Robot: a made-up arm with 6 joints.
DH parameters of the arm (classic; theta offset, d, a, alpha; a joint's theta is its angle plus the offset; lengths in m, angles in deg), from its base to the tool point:
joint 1: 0 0.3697 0 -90
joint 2: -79.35 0 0.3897 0
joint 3: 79.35 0 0.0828 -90
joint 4: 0 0.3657 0 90
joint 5: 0 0 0.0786 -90
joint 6: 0 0.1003 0 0
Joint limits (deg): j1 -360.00..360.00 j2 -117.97..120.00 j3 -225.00..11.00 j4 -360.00..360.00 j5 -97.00..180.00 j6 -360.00..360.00
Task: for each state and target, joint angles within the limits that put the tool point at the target. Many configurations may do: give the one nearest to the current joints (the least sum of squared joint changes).
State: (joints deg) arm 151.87 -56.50 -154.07 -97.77 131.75 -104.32
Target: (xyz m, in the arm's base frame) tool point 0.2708 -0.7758 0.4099
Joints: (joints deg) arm 101.36 -92.04 -164.05 -108.55 106.91 -104.32
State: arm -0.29 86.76 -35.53 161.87 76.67 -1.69
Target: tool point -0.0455 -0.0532 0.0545
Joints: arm 25.56 95.20 -10.40 198.39 82.95 -1.69
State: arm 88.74 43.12 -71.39 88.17 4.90 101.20
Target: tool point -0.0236 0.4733 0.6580
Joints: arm 102.97 -9.34 -58.54 92.99 -2.78 101.20
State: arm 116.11 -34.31 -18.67 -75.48 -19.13 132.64
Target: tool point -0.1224 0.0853 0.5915
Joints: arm 103.42 -71.89 -8.38 -74.49 -15.86 132.64
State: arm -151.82 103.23 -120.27 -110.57 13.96 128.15
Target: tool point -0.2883 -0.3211 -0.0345
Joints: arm -142.65 72.22 -72.41 -120.33 -8.85 128.15
